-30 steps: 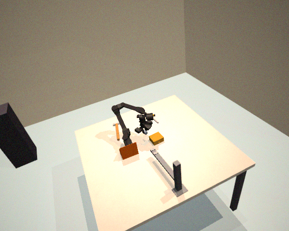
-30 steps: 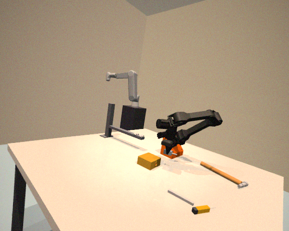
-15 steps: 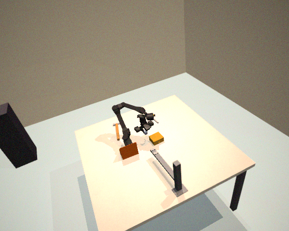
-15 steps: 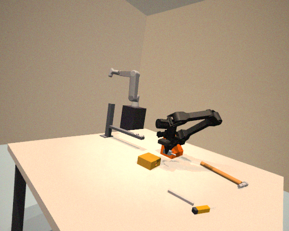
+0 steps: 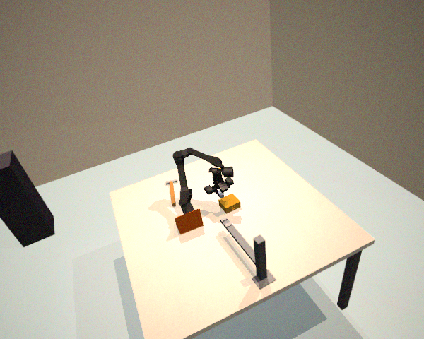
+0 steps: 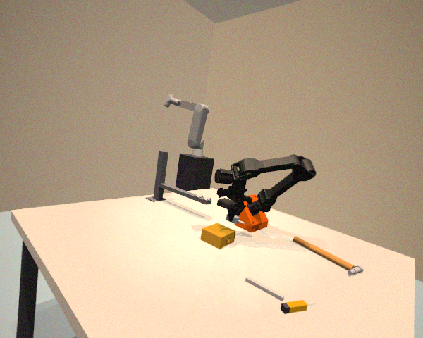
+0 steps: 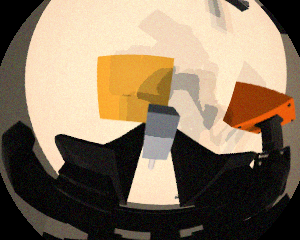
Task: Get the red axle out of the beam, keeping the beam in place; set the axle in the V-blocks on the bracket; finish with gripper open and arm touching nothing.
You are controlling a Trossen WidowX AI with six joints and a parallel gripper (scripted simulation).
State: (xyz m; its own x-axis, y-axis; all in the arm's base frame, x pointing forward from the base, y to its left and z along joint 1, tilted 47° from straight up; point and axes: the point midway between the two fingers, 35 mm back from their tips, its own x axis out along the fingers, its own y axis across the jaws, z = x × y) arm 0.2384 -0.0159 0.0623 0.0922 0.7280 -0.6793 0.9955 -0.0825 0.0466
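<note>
The yellow beam is 4 cm ahead of my gripper tip, 3 cm to the right of it and 7 cm below it. Also, from my gripper tip: small grey block 2 cm to the left, 1 cm above; then grey rod 18 cm ahead, 25 cm to the left, 9 cm below; then yellow-handled tool 18 cm ahead, 35 cm to the left, 8 cm below.
</note>
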